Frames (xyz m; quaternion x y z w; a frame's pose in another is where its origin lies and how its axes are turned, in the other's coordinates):
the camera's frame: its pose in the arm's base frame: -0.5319 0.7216 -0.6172 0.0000 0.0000 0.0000 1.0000
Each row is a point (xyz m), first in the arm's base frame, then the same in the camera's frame.
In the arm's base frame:
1: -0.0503 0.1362 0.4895
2: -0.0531 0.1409 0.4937
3: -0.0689 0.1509 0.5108
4: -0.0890 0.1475 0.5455
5: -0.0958 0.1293 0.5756
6: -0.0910 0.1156 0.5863
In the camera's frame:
1: 0.4816 -0.5854 1.1067
2: 0.4788 -0.5807 1.1109
3: 0.4630 -0.5707 1.1280
4: 0.4429 -0.5741 1.1627
5: 0.4361 -0.5923 1.1928
6: 0.4409 -0.6060 1.2035

